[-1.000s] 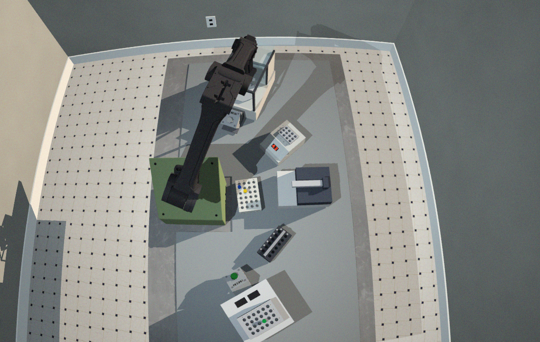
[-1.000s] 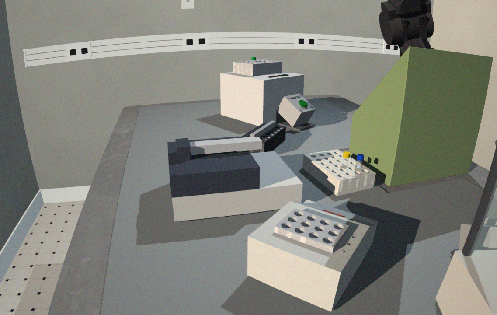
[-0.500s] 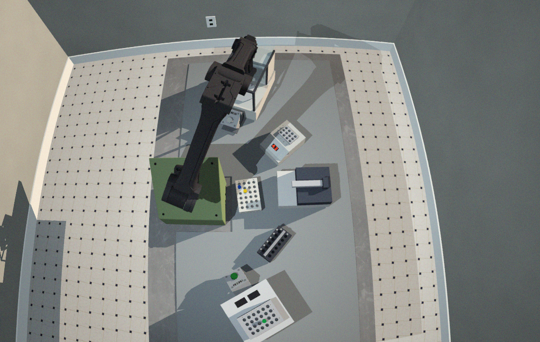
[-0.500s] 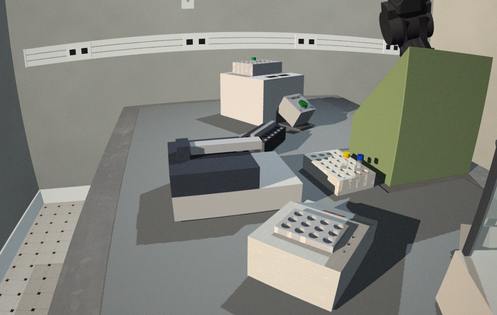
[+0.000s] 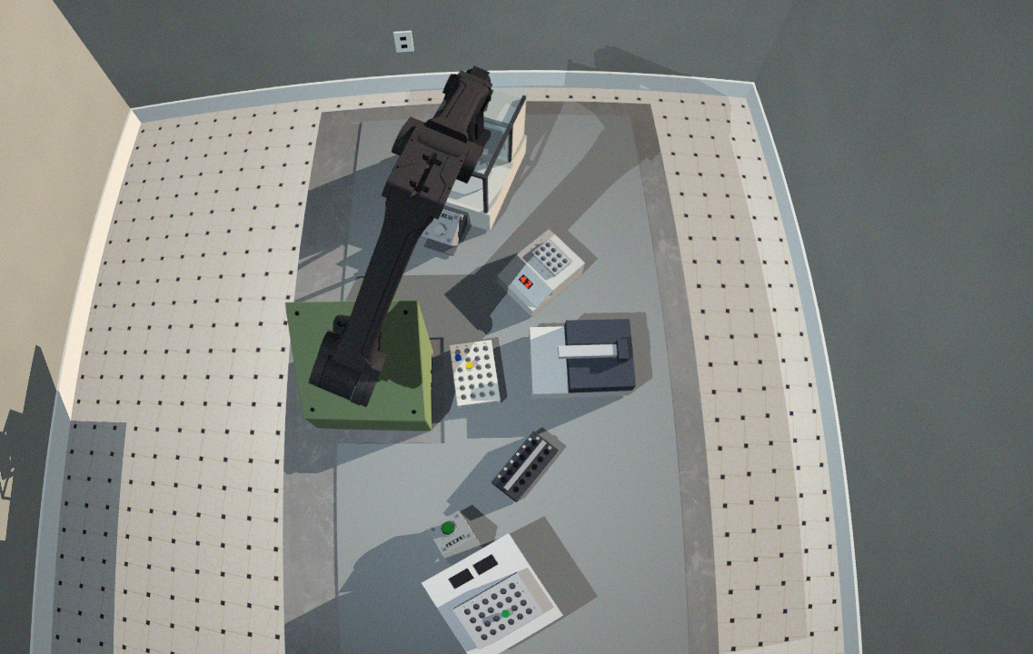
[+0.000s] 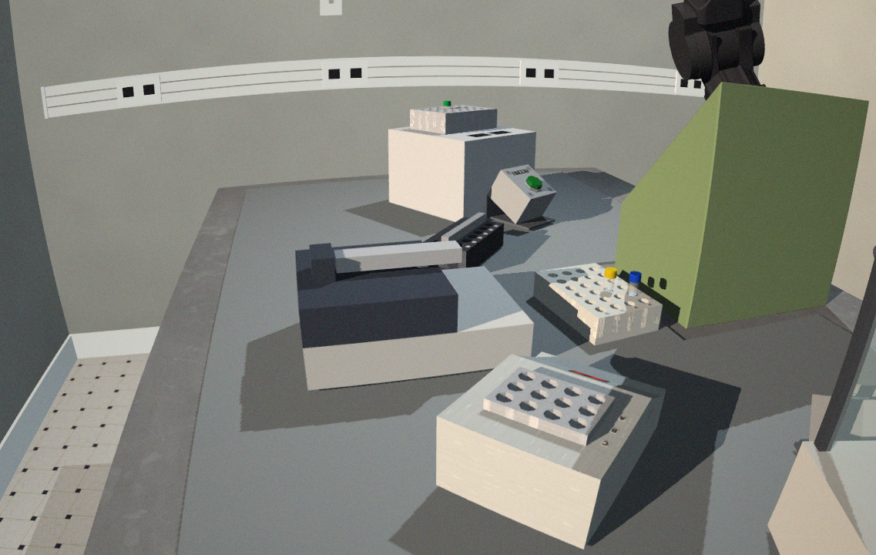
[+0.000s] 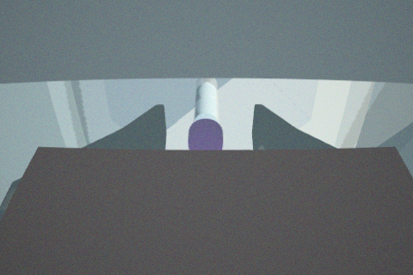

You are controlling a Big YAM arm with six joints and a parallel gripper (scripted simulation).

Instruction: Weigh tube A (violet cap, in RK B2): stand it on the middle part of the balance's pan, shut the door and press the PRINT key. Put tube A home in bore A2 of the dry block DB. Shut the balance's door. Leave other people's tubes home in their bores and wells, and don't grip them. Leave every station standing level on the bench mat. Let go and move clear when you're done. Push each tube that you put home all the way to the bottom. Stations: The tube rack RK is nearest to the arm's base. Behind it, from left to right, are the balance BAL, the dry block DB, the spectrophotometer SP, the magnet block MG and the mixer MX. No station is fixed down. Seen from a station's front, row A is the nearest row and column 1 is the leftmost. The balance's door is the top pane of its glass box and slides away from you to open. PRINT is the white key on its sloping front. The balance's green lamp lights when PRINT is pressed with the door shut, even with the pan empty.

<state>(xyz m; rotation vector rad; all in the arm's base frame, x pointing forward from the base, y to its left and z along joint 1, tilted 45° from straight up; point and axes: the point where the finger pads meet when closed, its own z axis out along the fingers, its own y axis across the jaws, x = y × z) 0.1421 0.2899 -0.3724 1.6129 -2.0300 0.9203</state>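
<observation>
Right now my hand is 5 cm above the octagonal balance pan. Also, from my hand: tube rack RK (7 cm ahead, 44 cm to the right, 11 cm below); dry block DB (18 cm ahead, 21 cm to the right, 9 cm below); spectrophotometer SP (28 cm ahead, 40 cm to the right, 6 cm below).
</observation>
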